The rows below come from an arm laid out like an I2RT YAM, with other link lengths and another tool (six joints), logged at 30 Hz.
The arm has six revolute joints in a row. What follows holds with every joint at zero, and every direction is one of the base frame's. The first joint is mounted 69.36 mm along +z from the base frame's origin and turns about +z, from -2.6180 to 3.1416 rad. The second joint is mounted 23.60 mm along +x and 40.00 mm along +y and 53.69 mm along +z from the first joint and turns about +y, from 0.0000 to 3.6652 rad. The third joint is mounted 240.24 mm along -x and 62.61 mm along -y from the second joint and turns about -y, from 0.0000 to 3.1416 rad. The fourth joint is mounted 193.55 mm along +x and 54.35 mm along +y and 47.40 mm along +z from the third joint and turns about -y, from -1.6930 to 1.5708 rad. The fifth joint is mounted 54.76 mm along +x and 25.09 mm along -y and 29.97 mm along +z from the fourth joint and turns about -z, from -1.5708 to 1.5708 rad. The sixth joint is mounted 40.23 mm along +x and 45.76 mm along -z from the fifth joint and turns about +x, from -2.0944 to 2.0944 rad. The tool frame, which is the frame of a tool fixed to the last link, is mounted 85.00 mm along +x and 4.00 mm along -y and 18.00 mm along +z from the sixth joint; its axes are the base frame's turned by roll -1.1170, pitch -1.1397 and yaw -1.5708 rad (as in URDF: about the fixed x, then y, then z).
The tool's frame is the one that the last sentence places.
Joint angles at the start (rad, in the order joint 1, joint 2, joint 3, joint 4, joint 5, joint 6): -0.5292 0.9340 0.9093 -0.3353 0.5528 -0.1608
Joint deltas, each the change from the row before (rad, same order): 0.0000 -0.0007 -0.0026 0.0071 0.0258 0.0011; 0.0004 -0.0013 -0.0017 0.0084 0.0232 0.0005; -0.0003 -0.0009 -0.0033 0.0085 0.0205 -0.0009; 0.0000 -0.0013 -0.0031 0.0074 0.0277 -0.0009; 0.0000 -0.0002 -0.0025 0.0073 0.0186 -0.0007; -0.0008 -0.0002 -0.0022 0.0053 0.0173 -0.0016; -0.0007 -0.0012 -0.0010 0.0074 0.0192 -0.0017; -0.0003 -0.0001 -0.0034 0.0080 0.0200 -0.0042; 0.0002 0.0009 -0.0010 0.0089 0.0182 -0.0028; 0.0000 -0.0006 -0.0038 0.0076 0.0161 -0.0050; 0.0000 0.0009 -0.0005 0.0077 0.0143 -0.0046; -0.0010 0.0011 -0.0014 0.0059 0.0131 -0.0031; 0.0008 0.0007 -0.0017 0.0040 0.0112 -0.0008
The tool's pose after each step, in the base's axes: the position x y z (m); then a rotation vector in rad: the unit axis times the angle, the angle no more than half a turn. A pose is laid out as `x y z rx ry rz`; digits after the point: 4 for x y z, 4 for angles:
0.1629 -0.1679 0.3056 2.0503 -0.9489 1.7345
0.1605 -0.1693 0.3070 2.0238 -0.9571 1.7289
0.1584 -0.1705 0.3079 2.0015 -0.9639 1.7214
0.1554 -0.1720 0.3088 1.9739 -0.9737 1.7087
0.1536 -0.1730 0.3096 1.9543 -0.9799 1.7014
0.1517 -0.1740 0.3100 1.9373 -0.9858 1.6919
0.1495 -0.1750 0.3115 1.9150 -0.9915 1.6857
0.1475 -0.1760 0.3120 1.8966 -0.9957 1.6738
0.1459 -0.1769 0.3132 1.8772 -0.9996 1.6670
0.1443 -0.1776 0.3135 1.8631 -1.0016 1.6567
0.1431 -0.1783 0.3146 1.8486 -1.0029 1.6499
0.1418 -0.1791 0.3151 1.8360 -1.0062 1.6416
0.1409 -0.1795 0.3152 1.8265 -1.0095 1.6356

